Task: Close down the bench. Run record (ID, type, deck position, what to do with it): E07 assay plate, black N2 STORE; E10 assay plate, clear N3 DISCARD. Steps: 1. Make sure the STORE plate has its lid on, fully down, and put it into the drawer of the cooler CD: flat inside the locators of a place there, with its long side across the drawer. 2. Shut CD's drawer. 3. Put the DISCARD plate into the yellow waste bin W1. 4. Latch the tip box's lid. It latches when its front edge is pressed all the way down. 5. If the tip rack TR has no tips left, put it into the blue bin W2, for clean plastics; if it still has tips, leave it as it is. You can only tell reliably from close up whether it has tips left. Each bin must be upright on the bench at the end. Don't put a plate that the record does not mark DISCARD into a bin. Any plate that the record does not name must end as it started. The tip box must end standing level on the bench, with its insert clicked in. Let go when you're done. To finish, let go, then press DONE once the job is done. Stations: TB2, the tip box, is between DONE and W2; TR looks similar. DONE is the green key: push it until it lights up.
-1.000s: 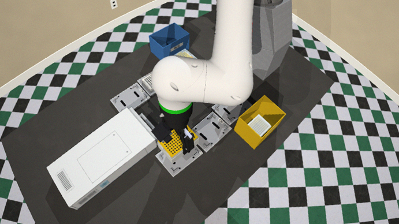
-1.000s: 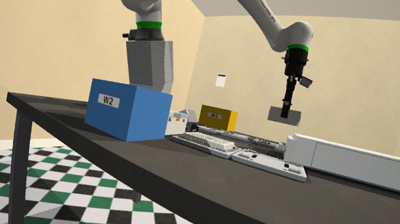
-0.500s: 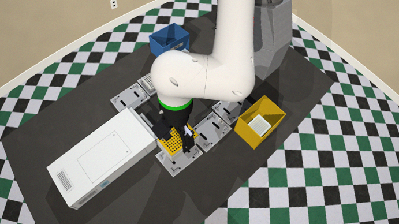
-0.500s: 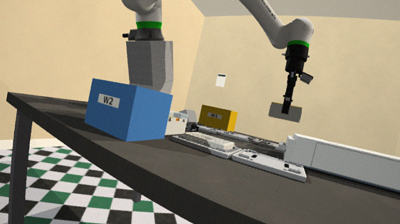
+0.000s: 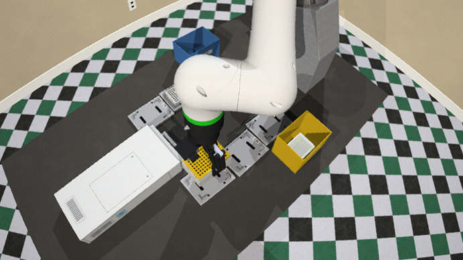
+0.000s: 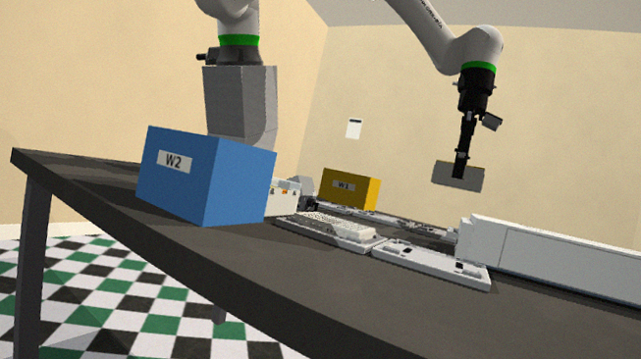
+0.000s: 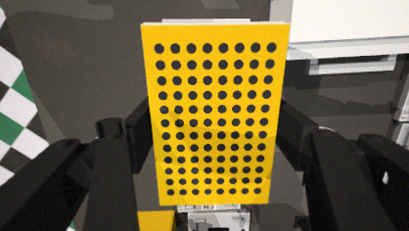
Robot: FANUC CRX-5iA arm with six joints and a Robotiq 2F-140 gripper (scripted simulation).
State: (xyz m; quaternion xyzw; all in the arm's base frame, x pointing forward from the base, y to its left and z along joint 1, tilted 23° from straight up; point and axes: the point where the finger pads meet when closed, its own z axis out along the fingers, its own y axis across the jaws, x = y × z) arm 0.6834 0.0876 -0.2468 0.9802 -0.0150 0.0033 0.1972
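Right now my hand is 51 cm to the left of the blue bin W2, 36 cm past it and 15 cm above it. From my hand the other things lie so: lid: 19 cm to the right, 16 cm below, 13 cm ahead; then nest N3: 18 cm below, 17 cm behind, 1 cm to the left; then yellow tip rack TR: 1 cm to the right, 1 cm below, 1 cm behind.
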